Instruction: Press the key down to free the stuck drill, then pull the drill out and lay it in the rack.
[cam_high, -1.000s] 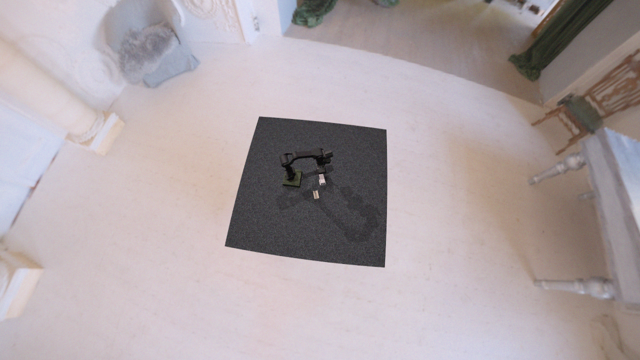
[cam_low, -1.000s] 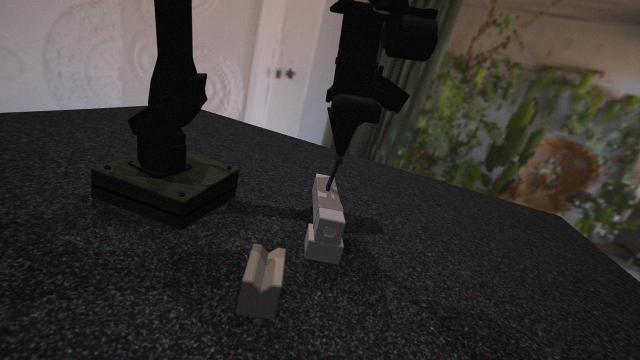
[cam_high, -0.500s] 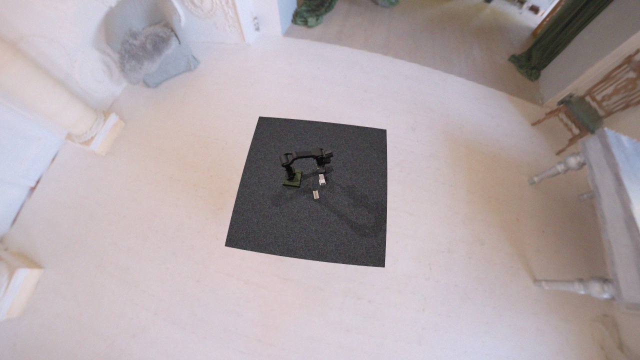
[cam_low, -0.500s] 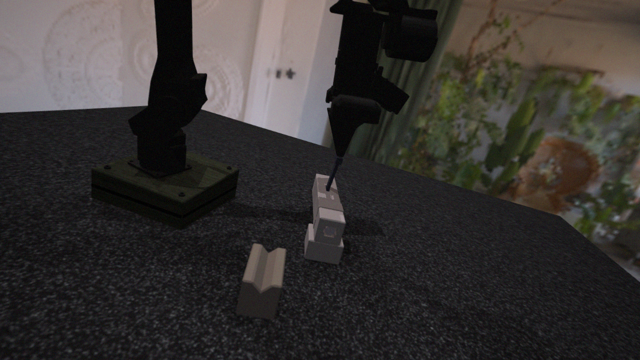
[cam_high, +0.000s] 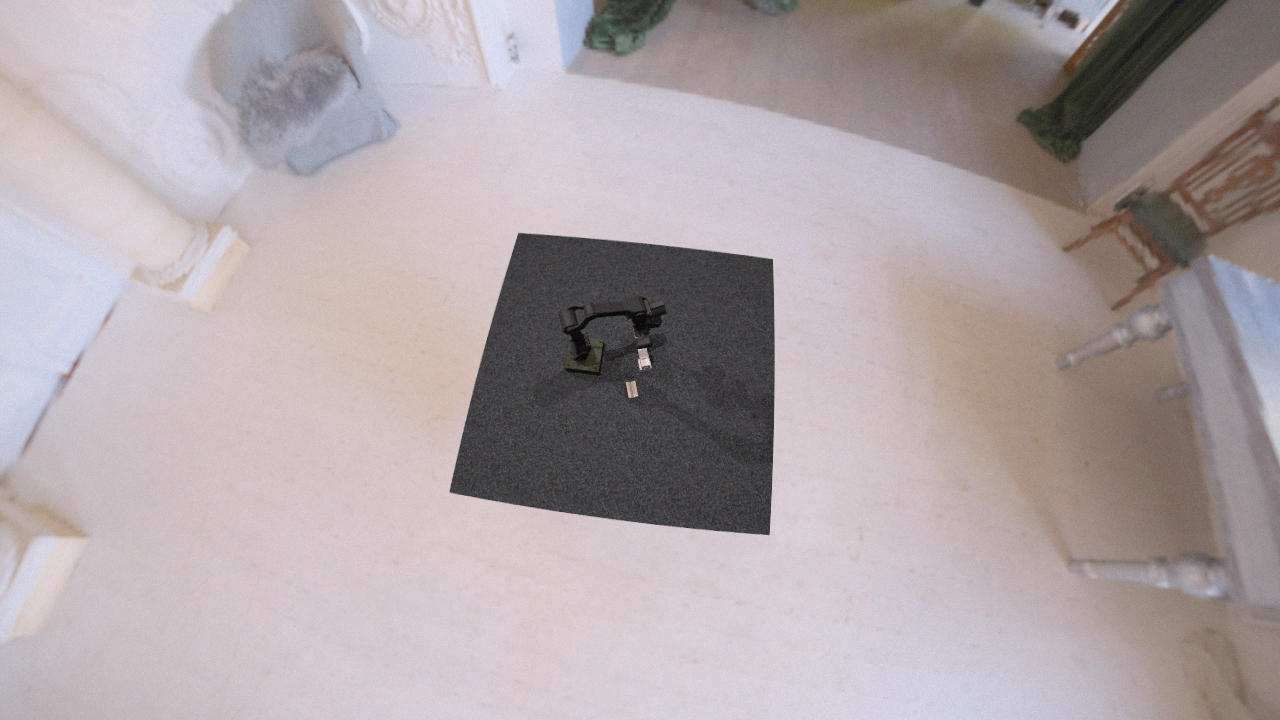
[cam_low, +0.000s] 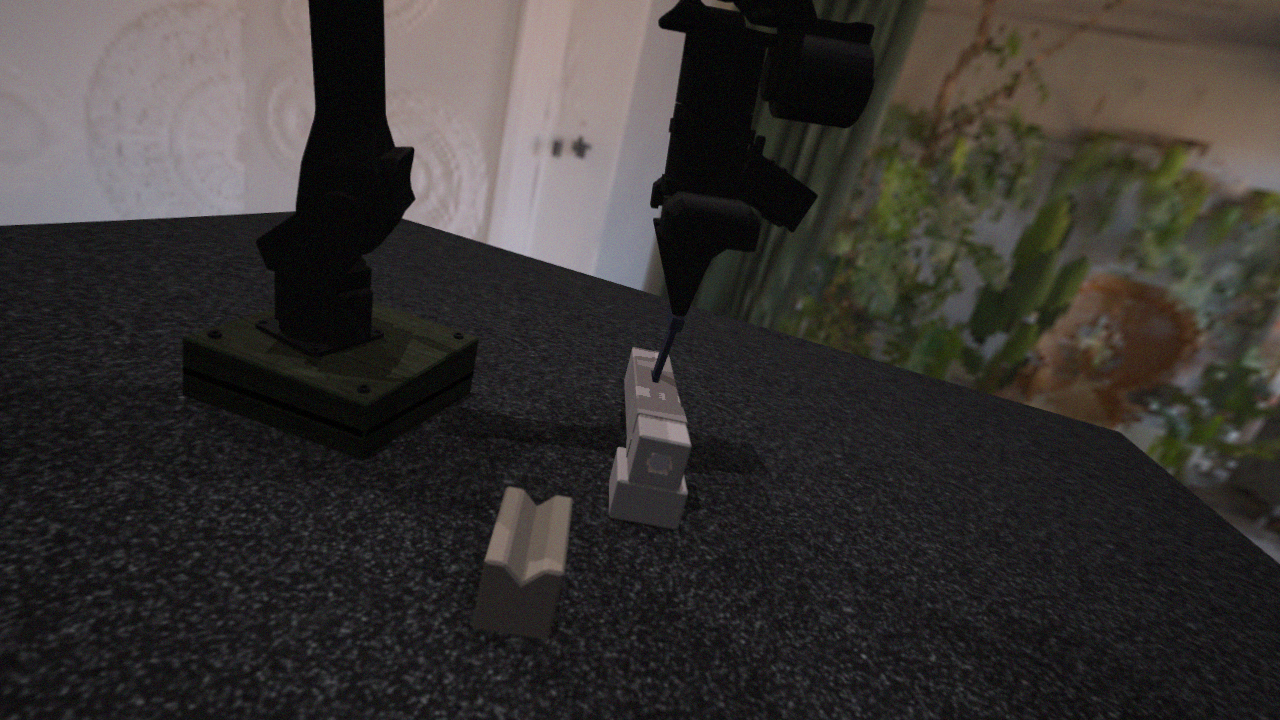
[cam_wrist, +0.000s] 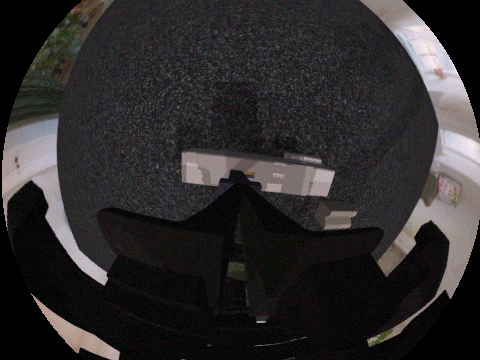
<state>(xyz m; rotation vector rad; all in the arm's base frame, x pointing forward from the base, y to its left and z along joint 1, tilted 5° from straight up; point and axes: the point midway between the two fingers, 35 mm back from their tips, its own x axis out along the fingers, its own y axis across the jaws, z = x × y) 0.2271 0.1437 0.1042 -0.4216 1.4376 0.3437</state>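
Now: the dark key 30 mm below my gripper tip. From my gripper tip the other things lie so: grey holder block: 10 mm ahead, 30 mm to the right, 80 mm below; then drill: 20 mm ahead, 50 mm to the right, 70 mm below; then grey v-groove rack: 20 mm ahead, 210 mm to the right, 100 mm below.
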